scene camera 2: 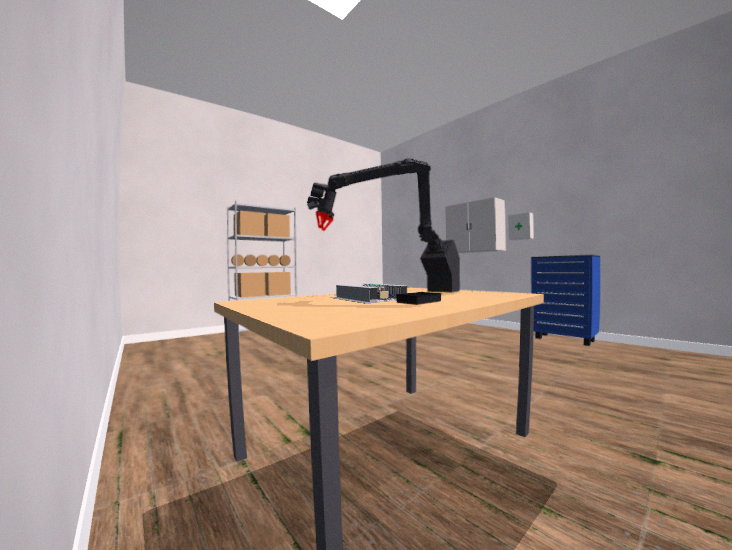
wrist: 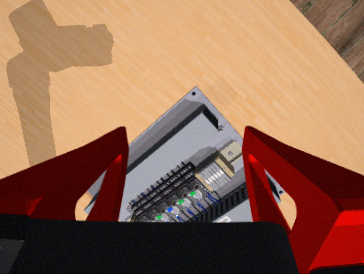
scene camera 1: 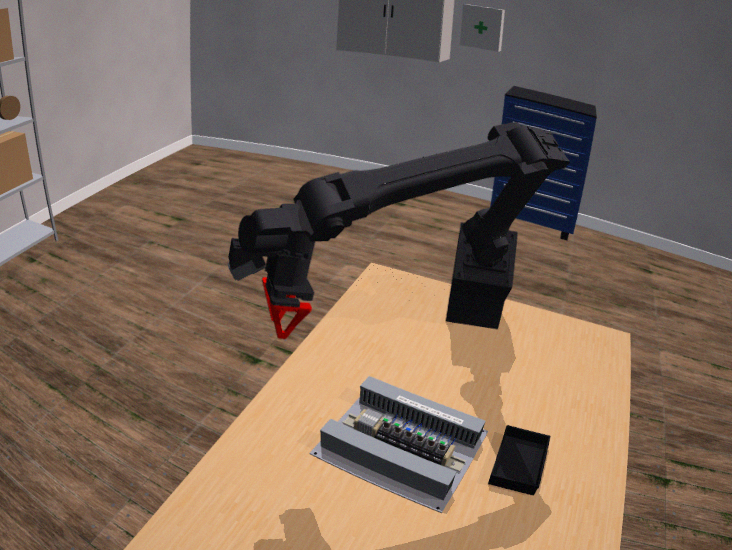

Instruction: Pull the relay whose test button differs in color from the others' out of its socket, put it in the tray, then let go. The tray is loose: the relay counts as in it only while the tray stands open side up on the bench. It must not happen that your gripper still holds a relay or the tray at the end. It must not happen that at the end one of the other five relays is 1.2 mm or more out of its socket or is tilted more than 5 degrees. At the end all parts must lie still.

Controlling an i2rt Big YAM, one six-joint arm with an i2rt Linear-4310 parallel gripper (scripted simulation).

Labels:
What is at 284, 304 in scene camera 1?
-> My gripper.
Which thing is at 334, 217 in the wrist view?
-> My gripper.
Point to a black tray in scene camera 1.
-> At 522, 451

